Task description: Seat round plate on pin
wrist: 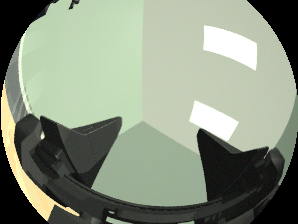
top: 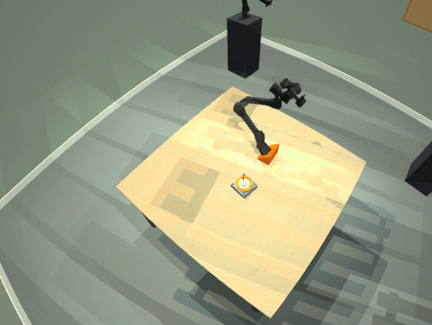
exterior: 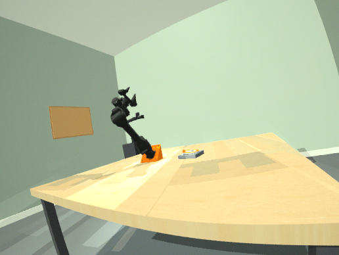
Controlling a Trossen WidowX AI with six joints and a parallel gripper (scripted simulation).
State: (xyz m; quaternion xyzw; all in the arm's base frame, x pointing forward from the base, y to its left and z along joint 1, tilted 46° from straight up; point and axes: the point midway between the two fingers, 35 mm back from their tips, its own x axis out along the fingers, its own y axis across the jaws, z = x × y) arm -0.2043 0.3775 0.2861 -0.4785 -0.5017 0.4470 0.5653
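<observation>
My gripper tip is 54 cm above the base, 42 cm short of it and 4 cm to the left of it.
</observation>
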